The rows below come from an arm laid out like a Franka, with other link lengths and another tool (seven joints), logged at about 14 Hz.
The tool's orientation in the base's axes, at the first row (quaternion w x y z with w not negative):
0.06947, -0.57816, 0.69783, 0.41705
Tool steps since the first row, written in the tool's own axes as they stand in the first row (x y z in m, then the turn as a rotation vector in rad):
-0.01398, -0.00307, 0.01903, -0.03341, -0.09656, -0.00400
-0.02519, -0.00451, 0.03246, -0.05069, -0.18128, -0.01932
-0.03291, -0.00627, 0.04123, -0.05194, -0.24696, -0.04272
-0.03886, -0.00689, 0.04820, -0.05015, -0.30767, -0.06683
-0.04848, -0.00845, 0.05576, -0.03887, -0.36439, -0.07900
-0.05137, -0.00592, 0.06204, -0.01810, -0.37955, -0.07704
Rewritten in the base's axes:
-0.00018, 0.02313, -0.00567, 0.09580, 0.02396, -0.02653
-0.00050, 0.04044, -0.00853, 0.18054, 0.02814, -0.04918
0.00013, 0.05206, -0.01057, 0.24676, 0.01466, -0.06638
-0.00011, 0.06115, -0.01192, 0.30798, -0.00166, -0.08238
0.00143, 0.07338, -0.01198, 0.35810, -0.01724, -0.10956
-0.00225, 0.07967, -0.01308, 0.36377, -0.03125, -0.13045

